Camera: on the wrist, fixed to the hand. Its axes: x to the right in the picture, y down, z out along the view.
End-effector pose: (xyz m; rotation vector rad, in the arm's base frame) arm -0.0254 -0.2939 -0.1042 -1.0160 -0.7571 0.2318
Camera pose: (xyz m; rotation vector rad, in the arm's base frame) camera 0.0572 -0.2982 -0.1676 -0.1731 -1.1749 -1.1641
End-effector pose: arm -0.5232 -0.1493 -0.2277 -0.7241 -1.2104 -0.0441
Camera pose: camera -0.4224 -0.1307 -0.2464 0.4100 -1.3407 -1.3299
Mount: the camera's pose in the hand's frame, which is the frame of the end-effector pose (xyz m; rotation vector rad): 0.0286 0.0639 -0.0772 0.0415 0.1637 -1.5717
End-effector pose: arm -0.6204 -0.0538 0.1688 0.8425 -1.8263 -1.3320
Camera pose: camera -0.5767 -0.0996 0.2516 -2.3319 0.7547 1.7407
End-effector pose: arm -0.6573 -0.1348 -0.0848 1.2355 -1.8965 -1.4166
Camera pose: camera -0.6348 -0.1942 -0.0022 -2.4224 0.4590 1.3787
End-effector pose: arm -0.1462 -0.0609 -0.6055 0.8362 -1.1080 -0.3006
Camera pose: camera -0.0773 -0.0013 -0.5548 1.6046 -0.0820 -1.4607
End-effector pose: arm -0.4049 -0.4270 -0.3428 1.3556 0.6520 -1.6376
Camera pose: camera -0.3117 -0.4013 -0.3817 -0.7207 -1.6672 2.0925
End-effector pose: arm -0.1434 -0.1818 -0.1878 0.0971 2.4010 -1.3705
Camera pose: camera -0.1765 -0.0868 -0.2148 1.4479 -1.6898 1.3101
